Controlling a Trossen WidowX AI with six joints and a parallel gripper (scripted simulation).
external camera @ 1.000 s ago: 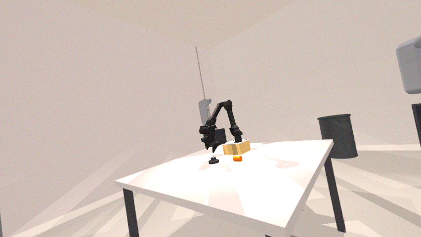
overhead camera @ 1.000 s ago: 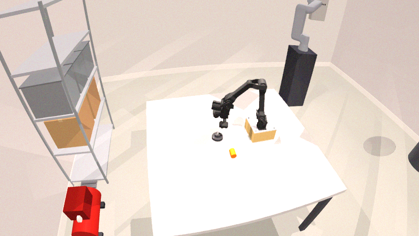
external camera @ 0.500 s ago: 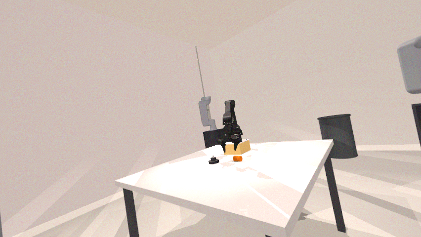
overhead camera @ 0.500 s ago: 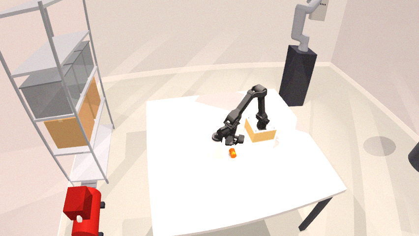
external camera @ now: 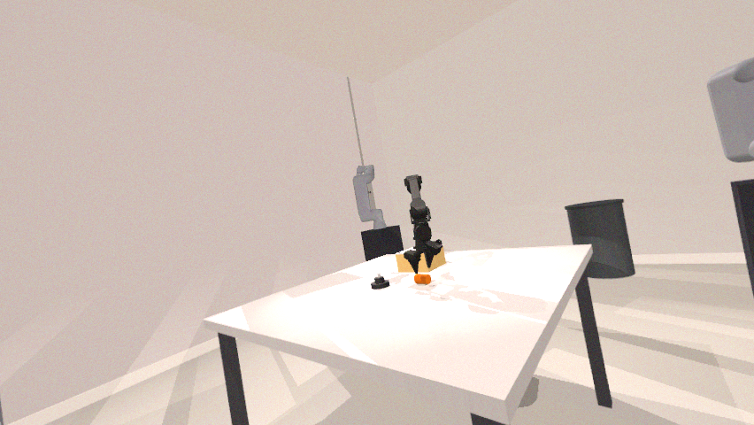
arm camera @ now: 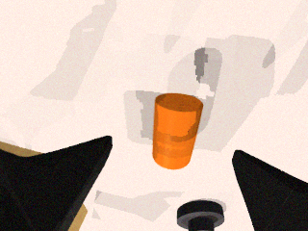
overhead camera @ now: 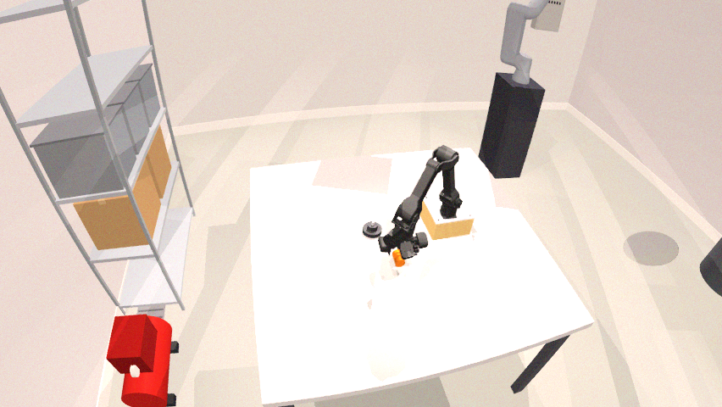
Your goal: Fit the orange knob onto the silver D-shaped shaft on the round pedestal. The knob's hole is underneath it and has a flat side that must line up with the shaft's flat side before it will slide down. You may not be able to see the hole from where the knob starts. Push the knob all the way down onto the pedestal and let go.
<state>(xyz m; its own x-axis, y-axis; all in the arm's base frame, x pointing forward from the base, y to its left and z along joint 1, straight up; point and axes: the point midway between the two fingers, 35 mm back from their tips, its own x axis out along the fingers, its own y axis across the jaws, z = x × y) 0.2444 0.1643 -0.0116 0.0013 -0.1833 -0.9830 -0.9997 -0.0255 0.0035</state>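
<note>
The orange knob lies 3 cm below my gripper tip and 1 cm to the left of it. The rest, counted from my gripper tip: dark round pedestal 19 cm to the right, 8 cm ahead, 2 cm below.
</note>
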